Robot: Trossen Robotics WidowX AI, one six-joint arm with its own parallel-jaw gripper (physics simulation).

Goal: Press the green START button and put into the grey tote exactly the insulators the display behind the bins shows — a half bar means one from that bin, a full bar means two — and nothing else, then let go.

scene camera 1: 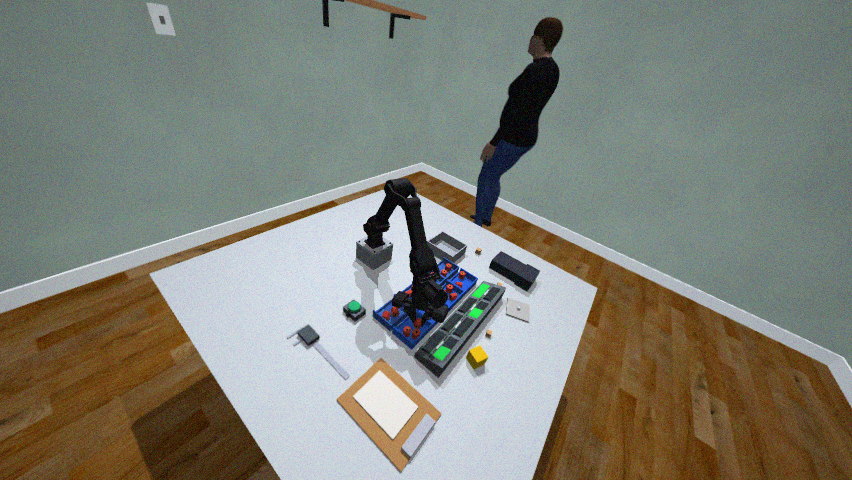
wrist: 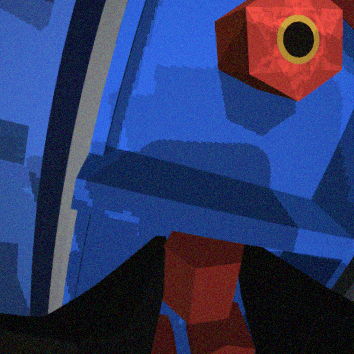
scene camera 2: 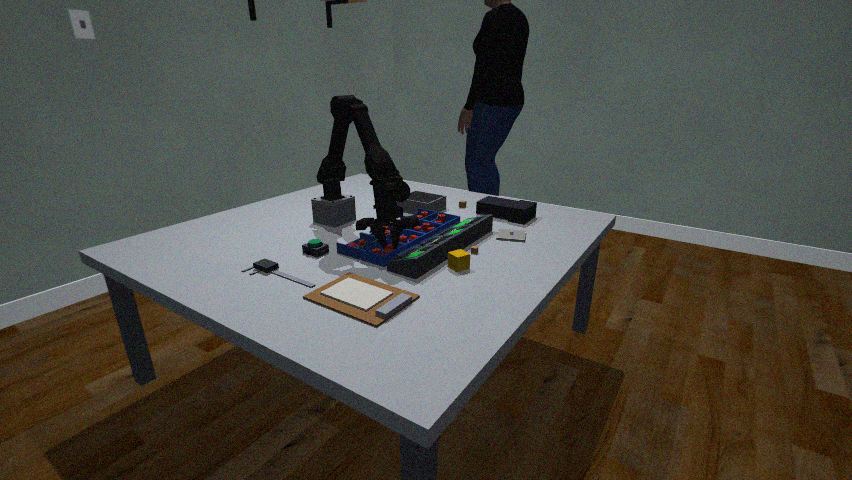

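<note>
The blue bins hold red hexagonal insulators. My gripper is down in a near bin, its black fingers shut on a red insulator. More red shows below it, partly hidden. Another insulator stands across the divider in the wrist view. The display shows a near green bar, a middle one and a longer-looking far one. The green button is left of the bins. The grey tote is behind them; no insulator shows inside.
A clipboard and a caliper lie in front. A yellow cube, a white plate and a black box are beyond the display. A person stands behind the table.
</note>
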